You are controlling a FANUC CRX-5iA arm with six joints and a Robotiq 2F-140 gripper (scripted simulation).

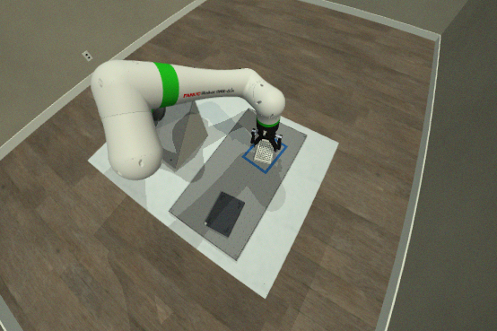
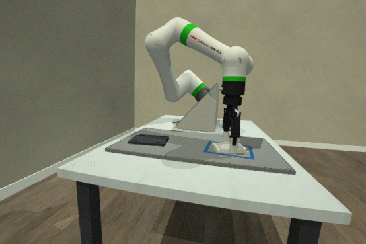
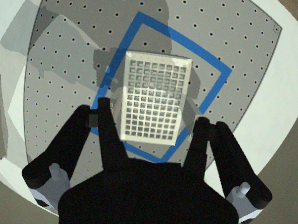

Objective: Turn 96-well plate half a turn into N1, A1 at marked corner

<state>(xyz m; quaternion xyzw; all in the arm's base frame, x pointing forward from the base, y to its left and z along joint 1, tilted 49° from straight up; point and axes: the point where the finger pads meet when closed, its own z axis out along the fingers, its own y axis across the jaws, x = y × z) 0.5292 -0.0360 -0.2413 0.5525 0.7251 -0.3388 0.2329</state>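
The white 96-well plate lies 2 cm below my hand. The rest, counted from my hand: white A1 corner mark: 44 cm to the right, 4 cm behind, 2 cm below; dark plate nest N1: 36 cm to the right, 2 cm below, 1 cm ahead.
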